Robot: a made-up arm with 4 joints. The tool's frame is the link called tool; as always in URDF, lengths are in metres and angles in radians.
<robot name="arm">
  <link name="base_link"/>
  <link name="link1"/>
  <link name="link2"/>
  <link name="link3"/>
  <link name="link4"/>
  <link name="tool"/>
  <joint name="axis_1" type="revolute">
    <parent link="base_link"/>
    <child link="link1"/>
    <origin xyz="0 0 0.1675" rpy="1.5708 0 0"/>
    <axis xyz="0 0 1"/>
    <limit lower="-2.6" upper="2.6" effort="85" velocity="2.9"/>
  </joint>
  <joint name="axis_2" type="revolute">
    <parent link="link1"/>
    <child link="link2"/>
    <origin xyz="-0.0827 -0.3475 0.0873" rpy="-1.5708 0 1.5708"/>
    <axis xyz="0 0 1"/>
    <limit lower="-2.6" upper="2.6" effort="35" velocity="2.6"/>
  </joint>
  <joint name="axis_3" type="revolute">
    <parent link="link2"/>
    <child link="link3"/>
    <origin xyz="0.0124 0.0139 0.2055" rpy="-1.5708 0 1.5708"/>
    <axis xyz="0 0 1"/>
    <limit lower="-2.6" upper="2.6" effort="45" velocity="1.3"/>
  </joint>
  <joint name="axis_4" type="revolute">
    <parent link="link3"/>
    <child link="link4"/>
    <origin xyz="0.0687 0.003 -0.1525" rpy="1.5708 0 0"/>
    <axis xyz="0 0 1"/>
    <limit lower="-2.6" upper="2.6" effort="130" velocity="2.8"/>
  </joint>
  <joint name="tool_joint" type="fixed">
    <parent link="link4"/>
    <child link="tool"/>
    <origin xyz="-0.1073 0.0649 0.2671" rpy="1.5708 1.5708 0"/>
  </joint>
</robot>
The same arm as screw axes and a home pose.
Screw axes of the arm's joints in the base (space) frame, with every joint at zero. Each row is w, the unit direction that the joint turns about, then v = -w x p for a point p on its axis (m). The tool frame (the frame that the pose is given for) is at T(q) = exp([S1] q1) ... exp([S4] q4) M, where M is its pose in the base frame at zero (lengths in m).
S1 = (0, -1, 0, 0.1675, 0.0000, 0.0000)
S2 = (-1, 0, 0, 0.0000, 0.1800, -0.0873)
S3 = (0, 0, -1, 0.0734, -0.2882, 0.0000)
S4 = (-1, 0, 0, 0.0000, 0.0151, -0.0047)
M =
1 0.000007 -0.000004 -0.5523
-0.000007 1 -0.000004 -0.1120
0.000004 0.000004 1 -0.0800
0 0 0 1
Joint limits (deg, base to tool): -148.97..148.97 -148.97..148.97 -148.97..148.97 -148.97..148.97

